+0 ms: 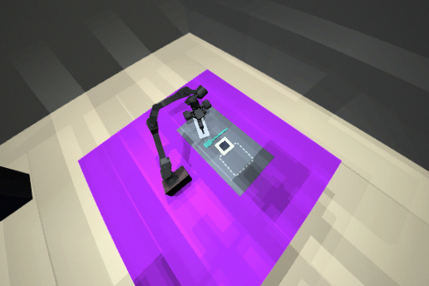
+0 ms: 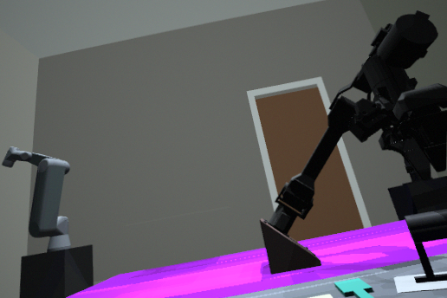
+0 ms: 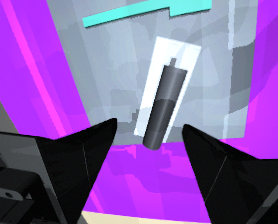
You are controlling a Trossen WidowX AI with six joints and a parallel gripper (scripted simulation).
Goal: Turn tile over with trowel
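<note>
Right now the teal trowel is 14 cm to the right of my gripper tip, 13 cm below it and 1 cm behind it. The rest, counted from my gripper tip: grey mat: 20 cm to the right, 16 cm below, 1 cm ahead; then white tile: 23 cm to the right, 13 cm below, 1 cm ahead.
</note>
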